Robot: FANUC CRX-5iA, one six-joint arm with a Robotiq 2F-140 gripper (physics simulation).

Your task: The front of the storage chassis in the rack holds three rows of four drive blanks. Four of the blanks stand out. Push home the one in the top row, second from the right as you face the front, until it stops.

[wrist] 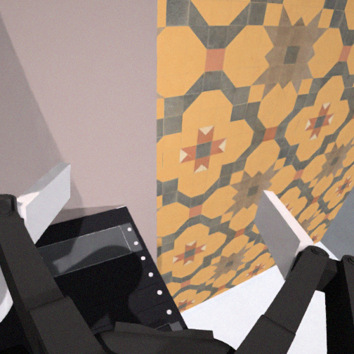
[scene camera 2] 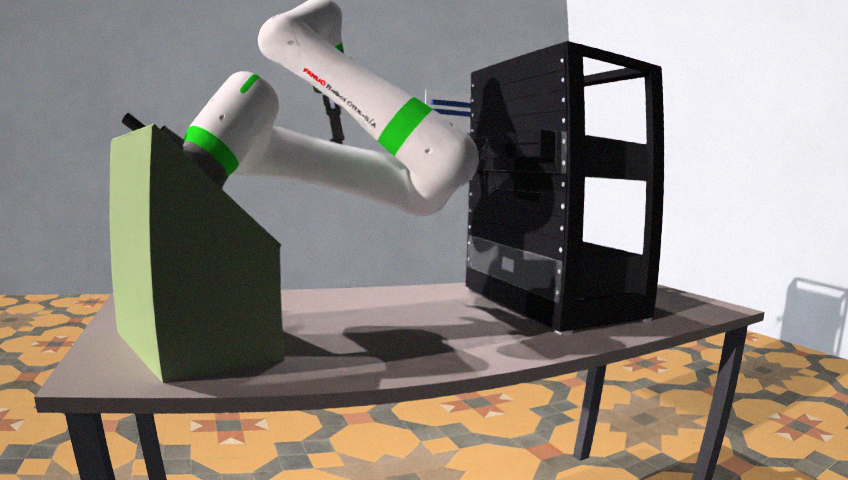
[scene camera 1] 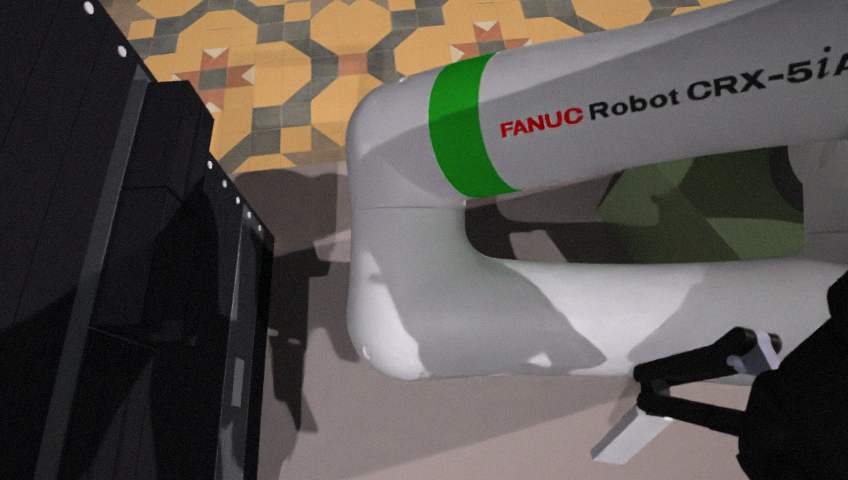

Labels:
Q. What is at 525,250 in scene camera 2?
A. A black rack.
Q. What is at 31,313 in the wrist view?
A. My gripper.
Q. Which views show the black rack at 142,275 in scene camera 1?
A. The wrist view, scene camera 2 and scene camera 1: all of them.

